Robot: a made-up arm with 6 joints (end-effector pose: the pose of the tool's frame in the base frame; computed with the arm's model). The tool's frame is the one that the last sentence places.
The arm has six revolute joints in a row. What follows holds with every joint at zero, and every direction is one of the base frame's. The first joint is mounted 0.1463 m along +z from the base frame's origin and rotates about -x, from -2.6 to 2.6 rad. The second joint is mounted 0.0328 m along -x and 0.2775 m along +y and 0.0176 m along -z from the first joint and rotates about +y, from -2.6 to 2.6 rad. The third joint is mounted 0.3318 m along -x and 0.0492 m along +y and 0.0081 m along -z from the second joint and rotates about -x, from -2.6 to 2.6 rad. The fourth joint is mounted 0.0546 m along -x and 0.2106 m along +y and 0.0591 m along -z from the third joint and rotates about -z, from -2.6 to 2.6 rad. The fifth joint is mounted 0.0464 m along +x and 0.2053 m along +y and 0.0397 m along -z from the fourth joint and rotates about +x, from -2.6 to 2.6 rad. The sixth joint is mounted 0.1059 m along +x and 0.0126 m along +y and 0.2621 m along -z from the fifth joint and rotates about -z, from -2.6 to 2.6 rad. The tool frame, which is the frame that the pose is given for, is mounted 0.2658 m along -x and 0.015 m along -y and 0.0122 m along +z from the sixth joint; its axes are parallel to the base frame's.
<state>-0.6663 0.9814 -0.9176 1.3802 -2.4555 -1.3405</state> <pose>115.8 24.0 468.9 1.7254 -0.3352 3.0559</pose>
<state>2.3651 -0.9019 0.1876 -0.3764 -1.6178 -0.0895</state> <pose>-254.3 -628.8 154.6 2.0444 0.7591 0.2802</pose>
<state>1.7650 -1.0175 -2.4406 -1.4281 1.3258 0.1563</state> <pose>-644.2 -686.7 -3.5 1.6650 -0.5575 2.2580</pose>
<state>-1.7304 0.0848 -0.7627 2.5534 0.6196 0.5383</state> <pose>-115.3 203.2 573.4 -1.9442 -0.1469 2.9354</pose>
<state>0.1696 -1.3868 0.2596 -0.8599 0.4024 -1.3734</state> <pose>400.9 463.0 -410.6 -0.9242 0.6979 1.9456</pose>
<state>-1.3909 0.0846 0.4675 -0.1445 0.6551 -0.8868</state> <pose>-497.8 626.5 538.9 1.5791 -0.9869 0.1641</pose>
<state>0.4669 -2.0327 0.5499 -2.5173 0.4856 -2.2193</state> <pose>745.0 105.3 -418.4 1.9354 -0.0113 -2.4211</pose>
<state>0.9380 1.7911 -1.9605 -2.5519 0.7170 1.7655</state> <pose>39.0 975.4 257.9 0.7394 0.8450 -0.5329</pose>
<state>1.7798 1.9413 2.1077 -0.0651 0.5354 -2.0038</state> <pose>-90.0 176.8 343.5 -2.9732 0.1711 2.2951</pose>
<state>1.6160 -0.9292 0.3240 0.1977 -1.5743 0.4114</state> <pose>-118.4 -585.3 -265.7 2.7545 0.0023 1.3809</pose>
